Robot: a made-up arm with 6 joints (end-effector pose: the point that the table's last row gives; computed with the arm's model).
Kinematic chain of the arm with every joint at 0, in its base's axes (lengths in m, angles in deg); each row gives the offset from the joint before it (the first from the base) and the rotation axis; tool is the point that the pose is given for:
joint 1: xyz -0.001 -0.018 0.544 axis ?
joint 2: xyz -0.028 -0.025 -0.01 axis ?
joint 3: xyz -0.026 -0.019 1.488 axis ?
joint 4: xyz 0 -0.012 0.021 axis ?
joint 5: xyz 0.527 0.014 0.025 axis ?
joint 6: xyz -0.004 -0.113 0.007 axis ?
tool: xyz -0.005 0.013 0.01
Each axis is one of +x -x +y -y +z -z.
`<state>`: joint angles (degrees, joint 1 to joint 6).
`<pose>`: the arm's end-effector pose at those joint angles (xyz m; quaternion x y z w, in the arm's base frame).
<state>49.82 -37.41 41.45 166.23 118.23 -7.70</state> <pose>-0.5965 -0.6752 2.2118 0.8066 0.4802 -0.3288 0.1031</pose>
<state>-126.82 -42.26 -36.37 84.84 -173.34 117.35</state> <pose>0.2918 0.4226 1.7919 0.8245 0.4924 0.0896 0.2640</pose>
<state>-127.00 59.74 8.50 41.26 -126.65 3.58</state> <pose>-1.0836 -1.2796 0.9401 -0.7185 -0.6701 0.0907 0.1628</pose>
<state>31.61 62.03 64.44 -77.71 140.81 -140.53</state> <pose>1.5866 0.8490 1.1883 -0.5132 0.6878 -0.4442 0.2575</pose>
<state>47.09 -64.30 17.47 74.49 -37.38 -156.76</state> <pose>-0.9441 -1.1135 1.6922 0.8337 -0.2604 0.3529 0.3356</pose>
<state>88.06 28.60 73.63 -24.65 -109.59 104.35</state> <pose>0.1886 0.9960 2.2333 -0.5565 -0.3217 0.7659 0.0156</pose>
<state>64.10 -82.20 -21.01 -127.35 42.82 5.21</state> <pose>-0.5008 -1.1127 1.1254 0.9274 0.1610 0.2737 0.1978</pose>
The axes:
joint 1: +z
joint 2: +y
joint 3: -y
joint 4: -x
joint 5: -y
joint 6: -x

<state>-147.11 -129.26 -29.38 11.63 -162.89 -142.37</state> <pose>1.0177 0.8371 0.0908 -0.3252 0.7637 0.3478 0.4360</pose>
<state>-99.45 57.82 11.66 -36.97 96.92 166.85</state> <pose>-0.4093 -1.5362 0.9418 0.3504 -0.8037 0.4343 0.2065</pose>
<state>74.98 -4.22 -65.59 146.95 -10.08 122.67</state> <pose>0.0003 0.1229 1.5913 0.3166 0.6013 0.1206 0.7236</pose>
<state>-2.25 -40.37 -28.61 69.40 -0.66 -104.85</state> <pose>-0.5358 -0.0530 1.8941 0.3015 -0.1032 0.0069 0.9478</pose>
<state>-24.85 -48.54 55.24 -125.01 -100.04 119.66</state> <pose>-1.1093 0.4627 2.0229 -0.6425 -0.6346 0.3974 0.1630</pose>
